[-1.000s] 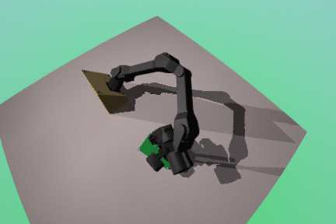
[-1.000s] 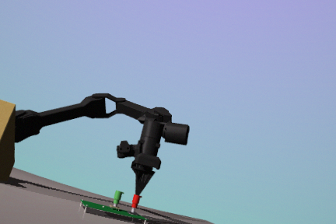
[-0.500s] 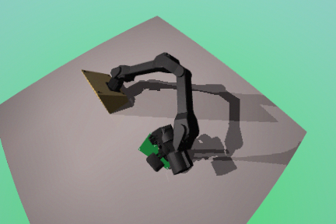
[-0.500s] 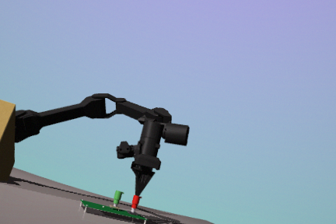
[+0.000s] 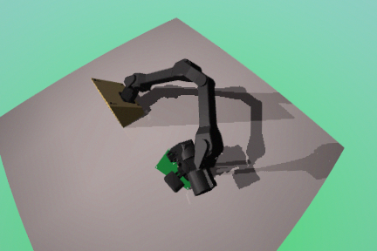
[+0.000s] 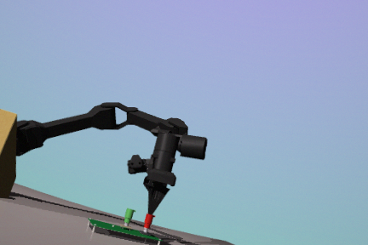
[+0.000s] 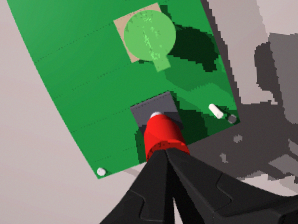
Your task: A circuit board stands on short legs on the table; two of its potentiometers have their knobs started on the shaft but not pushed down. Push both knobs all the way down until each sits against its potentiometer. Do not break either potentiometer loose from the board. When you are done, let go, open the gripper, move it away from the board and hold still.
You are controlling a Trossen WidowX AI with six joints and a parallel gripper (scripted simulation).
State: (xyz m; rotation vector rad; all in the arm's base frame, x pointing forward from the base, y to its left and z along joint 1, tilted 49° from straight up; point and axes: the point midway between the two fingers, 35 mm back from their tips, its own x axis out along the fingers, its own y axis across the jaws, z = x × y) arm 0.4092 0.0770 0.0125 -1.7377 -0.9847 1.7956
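The red knob is 10 mm below my gripper tip. Also, from my gripper tip: green knob: 50 mm behind, 10 mm to the right, 10 mm below.
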